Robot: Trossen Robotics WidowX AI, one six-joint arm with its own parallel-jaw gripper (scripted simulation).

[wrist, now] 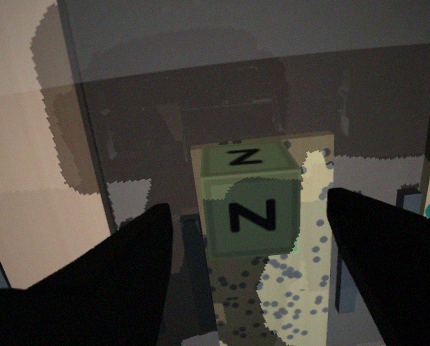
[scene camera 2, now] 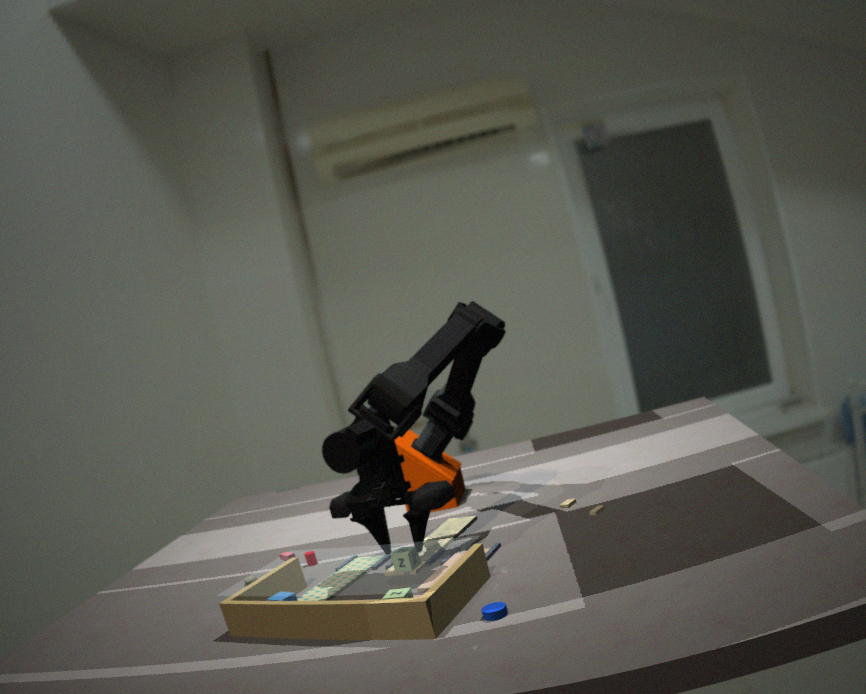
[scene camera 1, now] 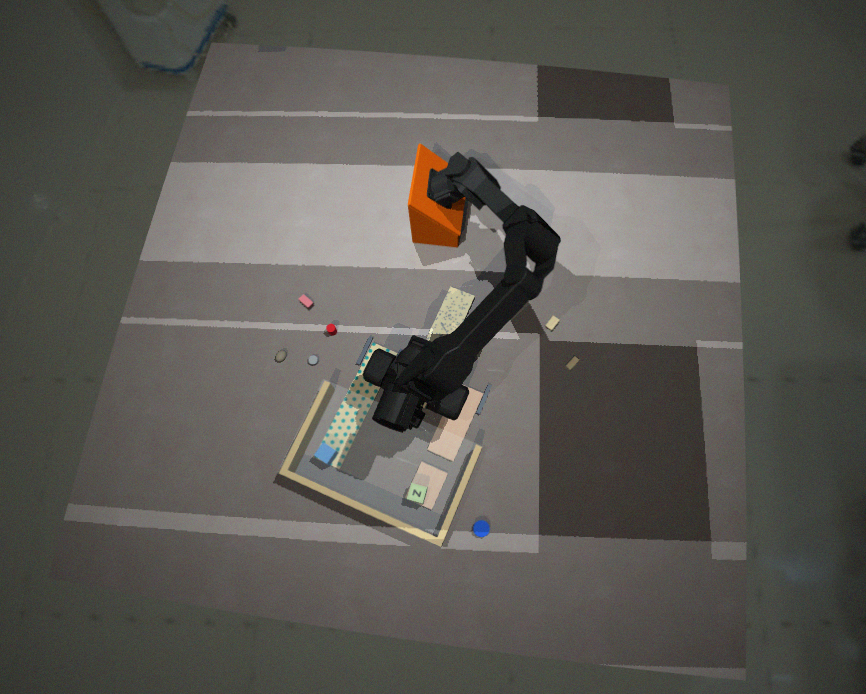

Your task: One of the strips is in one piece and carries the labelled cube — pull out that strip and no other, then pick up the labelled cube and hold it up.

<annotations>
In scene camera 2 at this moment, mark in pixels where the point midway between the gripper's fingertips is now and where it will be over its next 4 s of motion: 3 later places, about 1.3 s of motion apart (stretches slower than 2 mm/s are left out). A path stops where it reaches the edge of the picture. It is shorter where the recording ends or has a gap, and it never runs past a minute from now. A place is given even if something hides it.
My gripper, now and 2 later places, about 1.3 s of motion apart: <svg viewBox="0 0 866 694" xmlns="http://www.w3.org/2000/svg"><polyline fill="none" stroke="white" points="404,552 406,530 406,498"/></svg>
</annotations>
